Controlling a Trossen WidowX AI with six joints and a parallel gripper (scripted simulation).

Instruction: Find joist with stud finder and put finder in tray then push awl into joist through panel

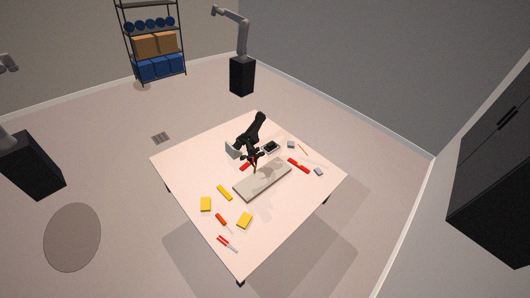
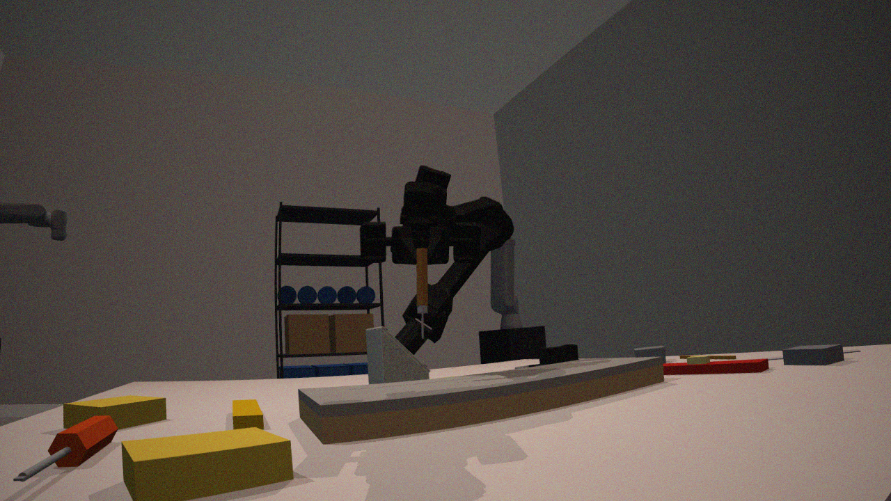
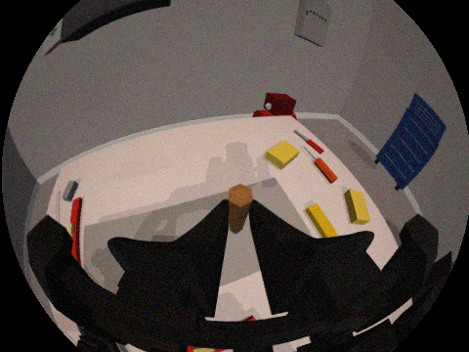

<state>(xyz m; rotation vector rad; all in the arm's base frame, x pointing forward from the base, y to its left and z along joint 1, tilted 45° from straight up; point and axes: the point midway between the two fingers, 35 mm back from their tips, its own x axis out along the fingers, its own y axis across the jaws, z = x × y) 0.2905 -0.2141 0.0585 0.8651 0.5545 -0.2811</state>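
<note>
The awl lies 60 mm below my gripper tip. From my gripper tip the other things lie so: grey tray (170 mm behind, 420 mm to the left, 200 mm below); then stud finder (170 mm behind, 440 mm to the left, 160 mm below); then pencil (80 mm ahead, 640 mm to the left, 210 mm below).
</note>
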